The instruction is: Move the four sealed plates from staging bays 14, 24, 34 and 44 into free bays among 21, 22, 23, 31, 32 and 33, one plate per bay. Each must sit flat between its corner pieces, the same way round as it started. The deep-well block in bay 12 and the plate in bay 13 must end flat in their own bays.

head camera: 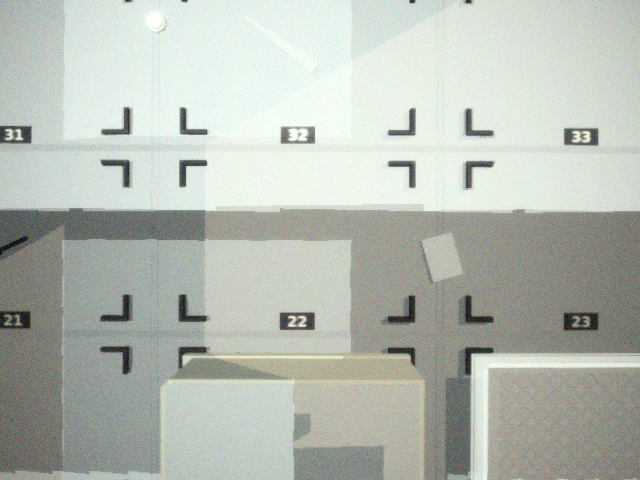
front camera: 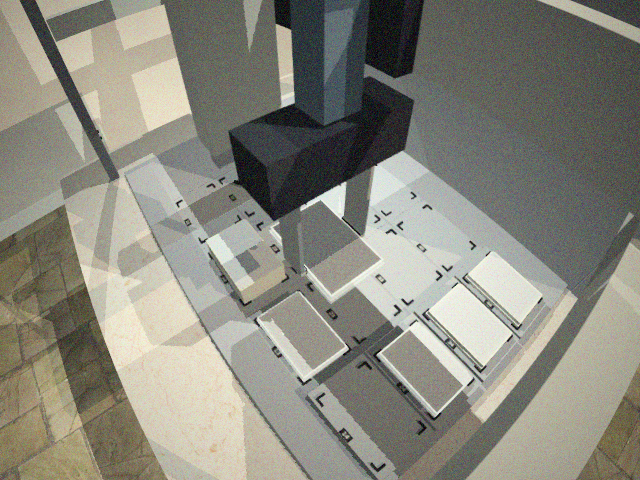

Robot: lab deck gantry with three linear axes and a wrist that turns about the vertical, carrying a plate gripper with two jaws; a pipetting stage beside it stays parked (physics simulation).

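Places are measured from the robot's base along level axes (x ahead, y left, z up), in millimetres.
Pixels of known places: gripper, between the fingertips: (front camera: 325, 246); robot's base, origin of its link: (front camera: 177, 203).
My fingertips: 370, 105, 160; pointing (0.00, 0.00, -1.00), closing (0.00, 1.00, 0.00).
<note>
Ahead of a thing's pixels: the offset from my fingertips to its top centre, as dx, dy, dz. "pt": to the spot under its first point.
My gripper (front camera: 326, 252) is shut on a sealed plate @(+0, +0, +10) (front camera: 347, 258), held level above the middle of the deck, around bays 22 and 23; one jaw is at each long side. Neither gripper nor held plate shows in the head view. Sealed plates sit in bay 24 @(pt +183, +40, -131) (front camera: 423, 366), bay 34 @(pt +189, +146, -131) (front camera: 470, 325) and bay 44 @(pt +189, +248, -131) (front camera: 504, 289); bay 14 @(pt +178, -58, -145) (front camera: 369, 408) holds no plate. The deep-well block @(-142, -62, -118) (front camera: 263, 273) (head camera: 227, 428) is in bay 12. The bay 13 plate @(+22, -62, -145) (front camera: 305, 335) (head camera: 563, 423) lies flat. The head view shows bay 22 @(pt -142, +27, -160) (head camera: 297, 273) without a plate.
In the head view, a small pale card @(-58, +36, -158) (head camera: 442, 256) lies between bays 22 and 23. A pale pen-like thing @(-152, +158, -152) (head camera: 284, 43) lies in bay 32, a dark thin one @(pt -304, +42, -156) (head camera: 12, 245) in bay 21. A dark column (front camera: 395, 41) stands behind the gripper. The gripper body hides bay 21.
</note>
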